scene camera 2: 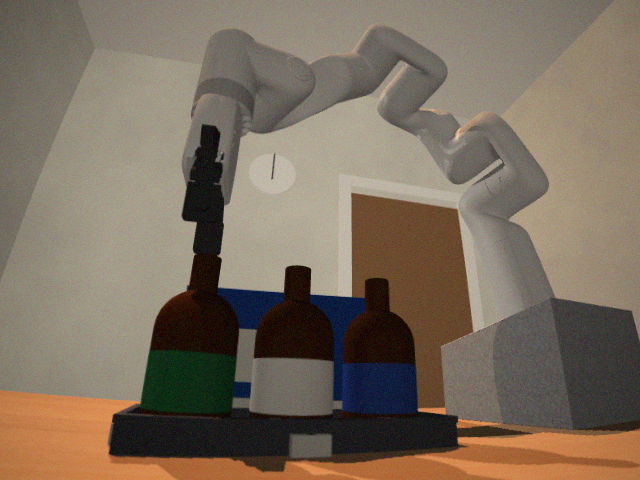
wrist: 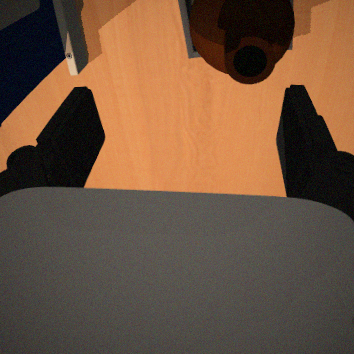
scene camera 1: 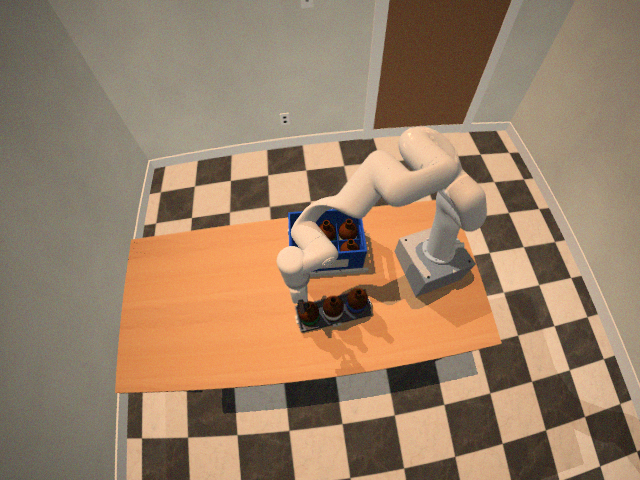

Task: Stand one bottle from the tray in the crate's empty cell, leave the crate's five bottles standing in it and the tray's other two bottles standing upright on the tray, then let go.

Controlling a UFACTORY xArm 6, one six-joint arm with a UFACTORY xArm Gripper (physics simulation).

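Where they show: gripper, fingertip midpoint: [scene camera 2: 202, 239] [wrist: 186, 110]; arm's base at its link origin: [scene camera 2: 535, 330] [scene camera 1: 438, 250].
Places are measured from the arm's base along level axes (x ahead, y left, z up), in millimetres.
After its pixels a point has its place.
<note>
A brown bottle with a green label [scene camera 1: 309, 313] {x 508, y 155, z -13 mm} [scene camera 2: 190, 382] {x 507, y 174, z -87 mm} [wrist: 207, 30] {x 506, y 115, z -16 mm} stands at the left end of the dark tray [scene camera 1: 338, 321] {x 409, y 175, z -110 mm} [scene camera 2: 232, 436] {x 472, y 184, z -123 mm} [wrist: 185, 30] {x 533, y 90, z -110 mm}. A white-labelled bottle [scene camera 1: 332, 306] {x 427, y 146, z -2 mm} [scene camera 2: 292, 384] {x 428, y 168, z -85 mm} and a blue-labelled bottle [scene camera 1: 357, 299] {x 337, y 132, z -11 mm} [scene camera 2: 378, 387] {x 347, y 151, z -86 mm} stand upright beside it. My gripper [scene camera 1: 302, 305] {x 522, y 107, z 53 mm} [scene camera 2: 207, 252] {x 522, y 107, z 53 mm} [wrist: 186, 110] {x 522, y 107, z 53 mm} is open and empty, its fingertips near the height of the green-labelled bottle's mouth. In the wrist view that mouth lies beyond the fingertips, right of centre. The blue crate [scene camera 1: 356, 259] {x 310, y -25, z -26 mm} [scene camera 2: 242, 308] {x 470, y -37, z 12 mm} [wrist: 27, 60] {x 524, y -41, z -44 mm} shows three bottles; my arm hides its left part.
The crate stands behind the tray on the wooden table [scene camera 1: 206, 310] {x 916, y 59, z -136 mm} [scene camera 2: 67, 428] {x 619, y 89, z -136 mm} [wrist: 190, 145] {x 697, y 82, z -136 mm}, with a strip of table between them. The robot's grey base [scene camera 1: 434, 276] {x 55, y 105, z 19 mm} [scene camera 2: 516, 372] {x 105, y 58, z -69 mm} stands to the right of both. My arm reaches over the crate.
</note>
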